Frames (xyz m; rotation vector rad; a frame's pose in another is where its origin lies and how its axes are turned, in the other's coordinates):
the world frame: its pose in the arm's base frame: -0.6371 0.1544 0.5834 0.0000 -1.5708 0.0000
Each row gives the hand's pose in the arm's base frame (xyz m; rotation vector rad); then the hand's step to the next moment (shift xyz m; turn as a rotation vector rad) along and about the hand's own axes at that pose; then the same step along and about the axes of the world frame.
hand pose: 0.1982 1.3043 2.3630 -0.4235 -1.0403 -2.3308
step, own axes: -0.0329 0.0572 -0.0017 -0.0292 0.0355 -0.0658
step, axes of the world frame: 0.0164 -0.0212 -0.0603 -0.0363 -0.0590 -0.0405
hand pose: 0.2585 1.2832 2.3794 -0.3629 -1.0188 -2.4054
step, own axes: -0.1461 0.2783 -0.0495 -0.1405 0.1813 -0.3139
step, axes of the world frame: 0.0699 -0.1520 -0.2707 -0.1664 -0.2884 -0.2007
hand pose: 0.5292 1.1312 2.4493 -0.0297 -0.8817 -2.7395
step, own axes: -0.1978 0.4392 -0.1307 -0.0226 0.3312 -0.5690
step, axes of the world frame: 0.1244 -0.3705 -0.3105 -0.2772 -0.5809 -0.1404
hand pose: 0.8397 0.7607 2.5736 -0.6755 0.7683 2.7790
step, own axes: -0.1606 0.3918 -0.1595 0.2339 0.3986 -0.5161
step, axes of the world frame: 0.1271 -0.4249 -0.0898 -0.3279 -0.5974 0.1247
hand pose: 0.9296 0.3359 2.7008 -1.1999 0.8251 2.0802
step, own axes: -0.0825 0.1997 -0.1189 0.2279 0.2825 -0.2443
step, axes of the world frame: 0.0694 -0.2308 0.0522 -0.2391 -0.3204 0.1777
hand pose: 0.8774 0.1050 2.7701 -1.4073 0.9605 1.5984
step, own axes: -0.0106 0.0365 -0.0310 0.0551 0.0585 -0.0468
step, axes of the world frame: 0.0090 -0.0439 0.0200 -0.0570 -0.0623 0.0389
